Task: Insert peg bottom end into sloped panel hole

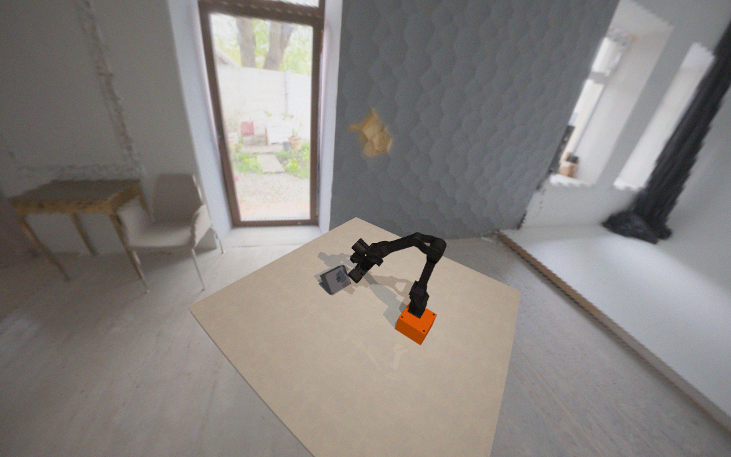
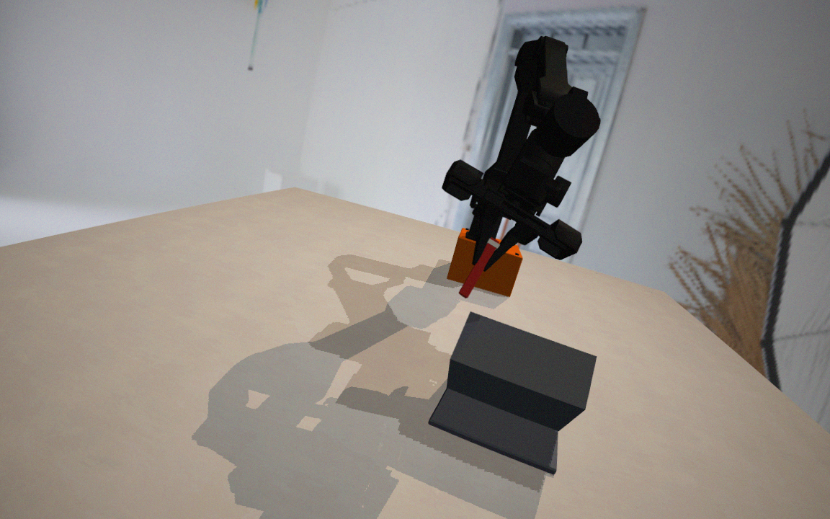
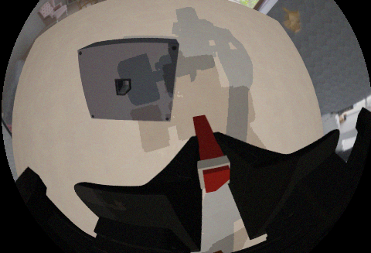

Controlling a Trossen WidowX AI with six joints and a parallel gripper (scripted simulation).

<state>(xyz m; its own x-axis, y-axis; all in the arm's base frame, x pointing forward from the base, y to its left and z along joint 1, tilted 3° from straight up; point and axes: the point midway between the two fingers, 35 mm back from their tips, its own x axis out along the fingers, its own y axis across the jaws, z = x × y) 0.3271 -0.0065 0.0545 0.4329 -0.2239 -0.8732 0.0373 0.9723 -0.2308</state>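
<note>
The sloped dark grey panel lies 10 cm ahead of my gripper tip, 8 cm below it and 6 cm to the left of it. The rest, counted from my gripper tip: red peg 1 cm behind, 1 cm above.
</note>
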